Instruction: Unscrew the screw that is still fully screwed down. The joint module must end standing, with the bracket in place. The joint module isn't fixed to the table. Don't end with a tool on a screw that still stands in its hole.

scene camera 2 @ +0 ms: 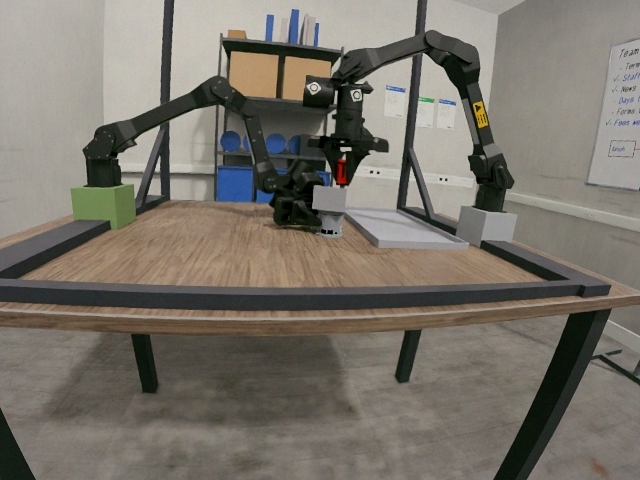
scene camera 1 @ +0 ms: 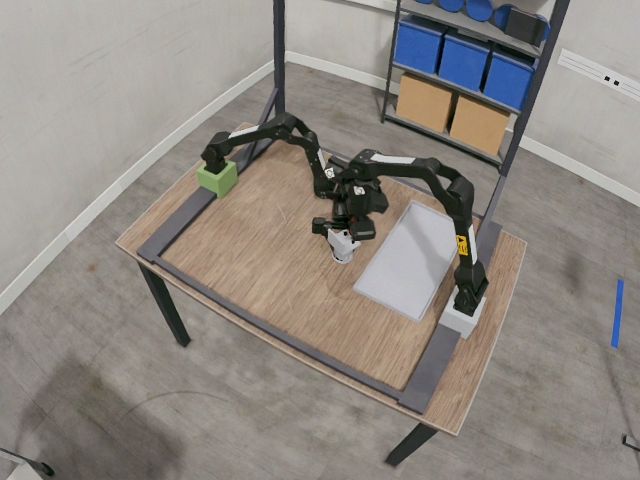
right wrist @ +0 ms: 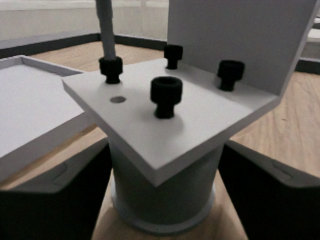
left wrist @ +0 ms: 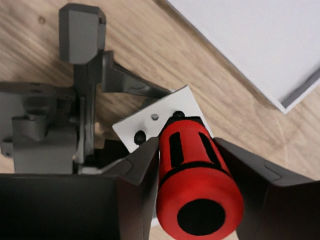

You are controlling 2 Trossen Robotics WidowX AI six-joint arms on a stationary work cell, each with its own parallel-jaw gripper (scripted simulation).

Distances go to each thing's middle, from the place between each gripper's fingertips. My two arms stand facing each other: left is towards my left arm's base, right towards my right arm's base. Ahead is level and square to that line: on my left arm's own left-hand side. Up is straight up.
I see my left gripper 1 cm short of the grey bracket [scene camera 2: 324,198], 2 cm to the left of it and 8 cm above it. Also, from my left hand: grey joint module [right wrist: 186,198] 1 cm ahead, 2 cm to the right, 12 cm below; shallow grey tray [scene camera 1: 405,272] 12 cm behind, 17 cm to the left, 15 cm below.
My right gripper is now 20 mm to the right of the grey joint module and 20 mm short of it. From my right hand the other things lie so: grey bracket 40 mm above, 20 mm to the left, 20 mm ahead; then shallow grey tray 210 mm to the left, 100 mm behind, 30 mm below.
